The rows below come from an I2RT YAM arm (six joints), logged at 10 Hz.
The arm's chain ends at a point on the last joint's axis. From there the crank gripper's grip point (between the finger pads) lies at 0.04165 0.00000 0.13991 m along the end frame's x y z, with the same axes.
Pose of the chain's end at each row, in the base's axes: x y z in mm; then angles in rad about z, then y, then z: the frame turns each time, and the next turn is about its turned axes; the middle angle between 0 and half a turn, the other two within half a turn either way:
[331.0 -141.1 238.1 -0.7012 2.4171 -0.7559]
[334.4 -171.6 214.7 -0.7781 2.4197 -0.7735]
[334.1 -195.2 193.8 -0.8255 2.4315 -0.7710]
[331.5 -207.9 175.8 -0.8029 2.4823 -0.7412]
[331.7 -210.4 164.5 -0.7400 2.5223 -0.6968]
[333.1 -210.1 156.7 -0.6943 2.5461 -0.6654]
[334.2 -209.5 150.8 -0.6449 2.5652 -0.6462]
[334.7 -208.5 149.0 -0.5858 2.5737 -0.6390]
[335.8 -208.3 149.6 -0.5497 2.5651 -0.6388]
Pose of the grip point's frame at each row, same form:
[366.1 -208.1 113.2 -0.7012 2.4171 -0.7559]
[363.9 -241.5 90.0 -0.7781 2.4197 -0.7735]
[359.3 -265.3 68.2 -0.8255 2.4315 -0.7710]
[353.9 -271.6 46.4 -0.8029 2.4823 -0.7412]
[354.4 -267.4 32.0 -0.7400 2.5223 -0.6968]
[356.1 -262.7 22.5 -0.6943 2.5461 -0.6654]
[357.8 -258.6 15.4 -0.6449 2.5652 -0.6462]
[360.2 -255.2 13.1 -0.5858 2.5737 -0.6390]
[364.0 -254.7 14.1 -0.5497 2.5651 -0.6388]

